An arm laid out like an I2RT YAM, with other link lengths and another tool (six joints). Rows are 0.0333 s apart.
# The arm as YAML. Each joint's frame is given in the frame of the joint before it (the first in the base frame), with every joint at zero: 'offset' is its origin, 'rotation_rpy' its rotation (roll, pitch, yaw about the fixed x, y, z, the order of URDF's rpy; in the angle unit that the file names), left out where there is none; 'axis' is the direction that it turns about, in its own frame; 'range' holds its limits. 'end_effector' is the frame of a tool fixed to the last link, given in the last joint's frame.
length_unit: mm
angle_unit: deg
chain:
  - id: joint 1
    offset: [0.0, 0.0, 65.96]
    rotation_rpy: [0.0, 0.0, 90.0]
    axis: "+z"
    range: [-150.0, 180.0]
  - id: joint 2
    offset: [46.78, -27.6, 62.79]
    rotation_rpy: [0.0, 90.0, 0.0]
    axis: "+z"
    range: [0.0, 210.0]
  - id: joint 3
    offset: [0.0, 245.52, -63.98]
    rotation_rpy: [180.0, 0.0, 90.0]
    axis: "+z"
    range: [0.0, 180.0]
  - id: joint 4
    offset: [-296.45, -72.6, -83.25]
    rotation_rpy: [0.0, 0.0, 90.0]
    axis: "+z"
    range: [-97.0, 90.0]
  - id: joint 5
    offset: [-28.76, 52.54, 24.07]
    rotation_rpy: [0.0, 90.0, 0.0]
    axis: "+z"
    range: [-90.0, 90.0]
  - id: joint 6
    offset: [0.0, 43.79, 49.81]
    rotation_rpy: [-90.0, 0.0, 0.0]
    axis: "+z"
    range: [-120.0, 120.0]
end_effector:
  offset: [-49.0, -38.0, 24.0]
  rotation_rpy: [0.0, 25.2, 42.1]
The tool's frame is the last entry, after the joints.
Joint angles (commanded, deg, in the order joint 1, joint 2, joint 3, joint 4, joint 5, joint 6), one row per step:
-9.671 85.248 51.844 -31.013 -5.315 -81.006
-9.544 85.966 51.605 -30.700 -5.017 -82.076
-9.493 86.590 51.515 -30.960 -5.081 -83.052
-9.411 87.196 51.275 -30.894 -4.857 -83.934
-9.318 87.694 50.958 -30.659 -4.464 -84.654
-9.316 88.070 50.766 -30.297 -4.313 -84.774
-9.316 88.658 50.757 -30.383 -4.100 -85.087
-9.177 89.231 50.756 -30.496 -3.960 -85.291
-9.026 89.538 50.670 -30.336 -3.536 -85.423
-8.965 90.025 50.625 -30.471 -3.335 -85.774
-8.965 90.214 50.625 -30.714 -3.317 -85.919
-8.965 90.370 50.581 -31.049 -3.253 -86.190
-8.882 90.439 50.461 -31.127 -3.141 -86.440
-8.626 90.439 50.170 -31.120 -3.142 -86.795
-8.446 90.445 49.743 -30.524 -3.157 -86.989
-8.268 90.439 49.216 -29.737 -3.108 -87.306
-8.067 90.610 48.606 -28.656 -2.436 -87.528
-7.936 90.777 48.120 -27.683 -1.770 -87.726
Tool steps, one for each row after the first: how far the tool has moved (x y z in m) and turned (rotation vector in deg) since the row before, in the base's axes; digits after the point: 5 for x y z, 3 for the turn. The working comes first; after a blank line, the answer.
Tool pose at each row, in the base's axes (x y z in m, rotation vector in deg; the steps are taken from these numbers as rounded here):
0.36298 -0.05855 0.16802 80.167 155.846 40.121
0.36397 -0.05746 0.16326 -79.041 -156.652 -38.792
0.36437 -0.05636 0.15899 -77.634 -156.555 -37.684
0.36455 -0.05545 0.15443 -76.525 -156.641 -36.410
0.36444 -0.05475 0.15030 -75.732 -156.824 -35.148
0.36451 -0.05484 0.14746 -75.671 -156.776 -34.764
0.36464 -0.05487 0.14403 -75.367 -156.460 -33.908
0.36480 -0.05400 0.14063 -74.941 -156.106 -33.196
0.36487 -0.05345 0.13877 -74.833 -156.194 -32.432
0.36475 -0.05300 0.13567 -74.370 -155.936 -31.588
0.36443 -0.05285 0.13433 -74.150 -155.656 -31.235
0.36383 -0.05262 0.13288 -73.789 -155.383 -30.700
0.36341 -0.05195 0.13181 -73.398 -155.389 -30.265
0.36271 -0.04989 0.13020 -72.549 -155.499 -29.895
0.36232 -0.04849 0.12837 -72.055 -155.857 -29.889
0.36191 -0.04708 0.12631 -71.461 -156.405 -29.796
0.36134 -0.04635 0.12343 -71.375 -157.111 -28.965
0.36098 -0.04610 0.12120 -71.420 -157.778 -28.169

0.00099 0.00109 -0.00476 -0.623 0.661 0.964
0.00040 0.00110 -0.00427 -0.192 0.933 0.962
0.00018 0.00091 -0.00456 -0.434 0.786 0.798
-0.00011 0.00070 -0.00413 -0.548 0.619 0.601
0.00007 -0.00009 -0.00284 -0.151 0.224 0.055
0.00013 -0.00003 -0.00343 -0.203 0.702 0.210
0.00016 0.00087 -0.00340 -0.094 0.697 0.278
0.00007 0.00055 -0.00186 -0.402 0.291 0.123
-0.00012 0.00045 -0.00310 -0.206 0.686 0.318
-0.00032 0.00015 -0.00134 0.001 0.429 0.130
-0.00060 0.00023 -0.00145 -0.068 0.537 0.234
-0.00042 0.00067 -0.00107 -0.146 0.278 0.283
-0.00070 0.00206 -0.00161 -0.071 0.279 0.592
-0.00039 0.00140 -0.00183 -0.073 -0.164 0.368
-0.00041 0.00141 -0.00206 -0.189 -0.259 0.461
-0.00057 0.00073 -0.00288 -0.745 -0.207 0.189
-0.00036 0.00025 -0.00223 -0.733 -0.228 0.095

